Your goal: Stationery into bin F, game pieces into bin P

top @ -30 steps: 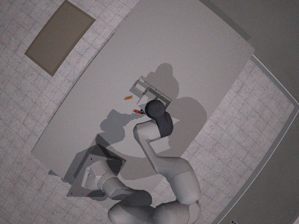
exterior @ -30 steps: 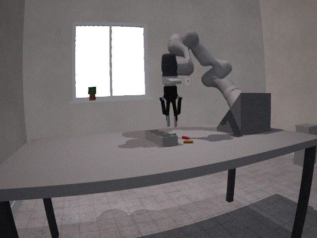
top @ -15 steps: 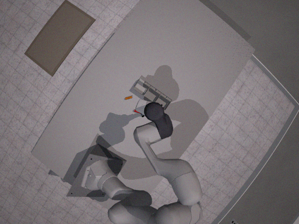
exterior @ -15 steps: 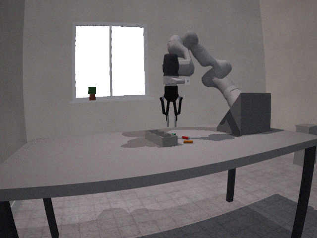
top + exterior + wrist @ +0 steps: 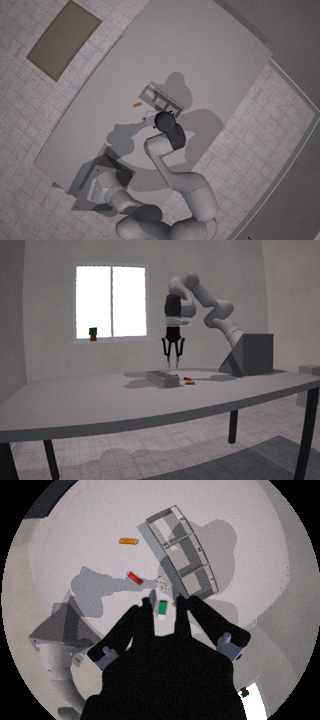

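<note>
My gripper is now 100 mm above the white spotted piece. Round my hand: tiny yellowish object (100 mm below, 80 mm to the right); then red piece (90 mm below, 70 mm to the left, 50 mm behind); then small green item (90 mm below, 70 mm to the right, 50 mm behind).
</note>
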